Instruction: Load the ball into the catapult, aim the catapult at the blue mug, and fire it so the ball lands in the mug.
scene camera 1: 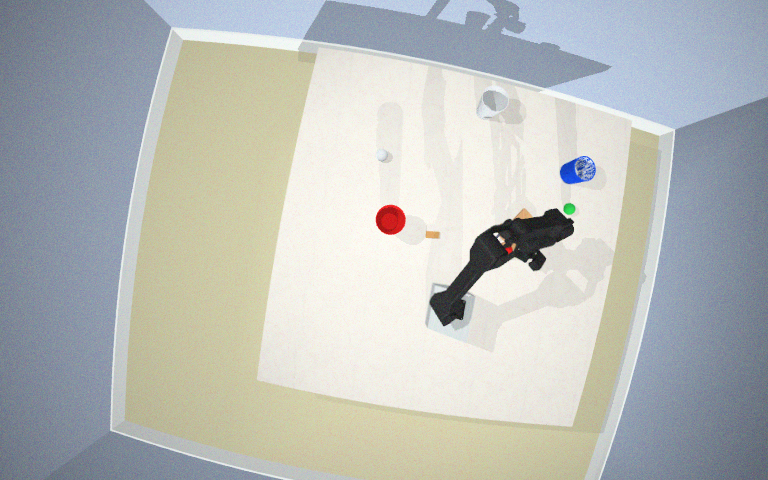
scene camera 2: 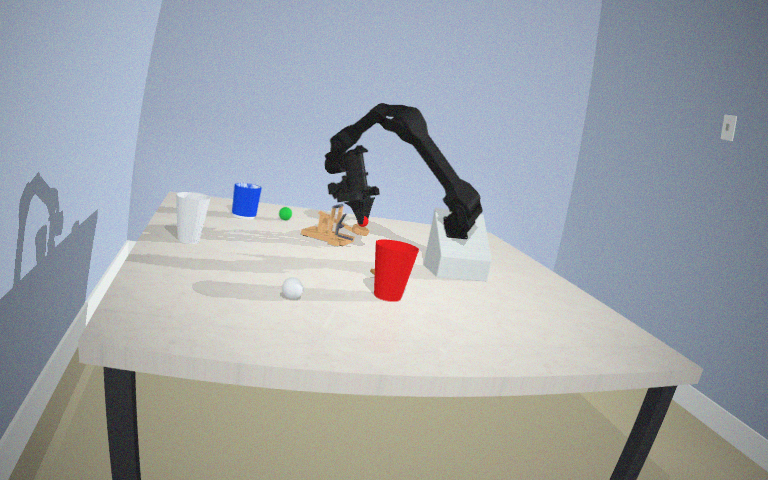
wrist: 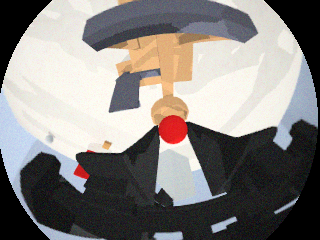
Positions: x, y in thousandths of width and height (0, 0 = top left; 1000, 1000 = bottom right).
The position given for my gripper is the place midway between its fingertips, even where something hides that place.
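Labels:
My gripper is visible to me in scene camera 1 (660, 522). A blue mug appears in scene camera 1 (757, 353), and a white cup appears in scene camera 1 (645, 207). I see my gripper again in scene camera 2 (473, 466). The blue mug is there in scene camera 2 (321, 409), and I find the white cup in scene camera 2 (249, 434) as well. My gripper also shows in the wrist view (539, 527). The blue mug, though, is out of frame in the wrist view. The white cup is out of frame in the wrist view too.

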